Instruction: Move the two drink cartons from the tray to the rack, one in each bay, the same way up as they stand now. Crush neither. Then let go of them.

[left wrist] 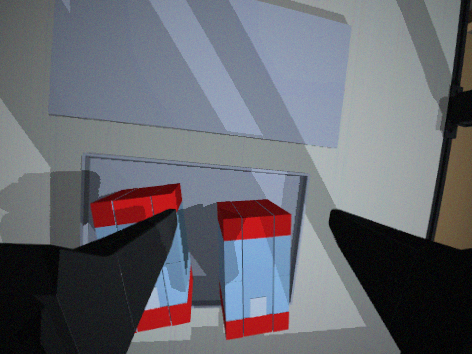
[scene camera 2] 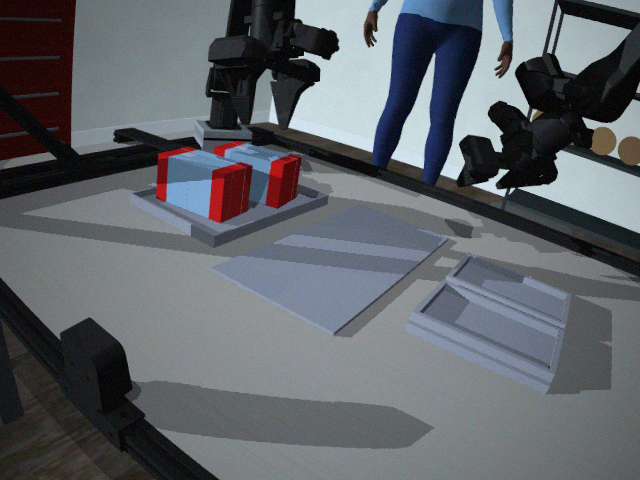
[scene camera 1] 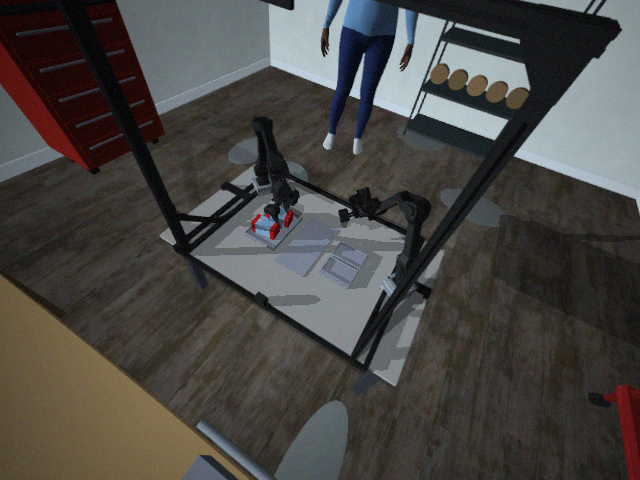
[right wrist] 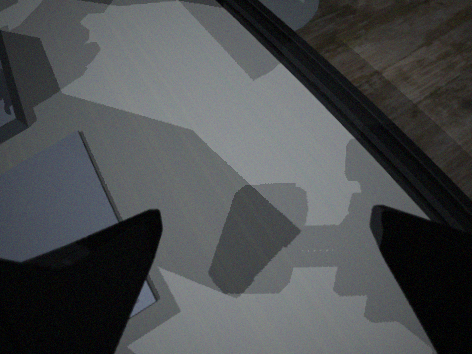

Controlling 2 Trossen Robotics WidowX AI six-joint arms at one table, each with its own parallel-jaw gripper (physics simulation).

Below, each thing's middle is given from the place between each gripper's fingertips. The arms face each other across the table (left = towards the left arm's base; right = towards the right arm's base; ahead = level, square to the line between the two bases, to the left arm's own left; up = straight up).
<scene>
My right gripper is now 260 mm past the grey mat (scene camera 2: pixel 326 274), 30 mm to the right of it and 80 mm above it. Also, from my right hand: grey tray (scene camera 2: pixel 258 216) (300 mm behind, 230 mm to the left, 70 mm below).
Now: the grey tray 130 mm below my left hand, 70 mm to the left of it and 10 mm ahead of it. Round my left hand: grey mat 130 mm to the right, 130 mm below, 60 mm ahead.
</scene>
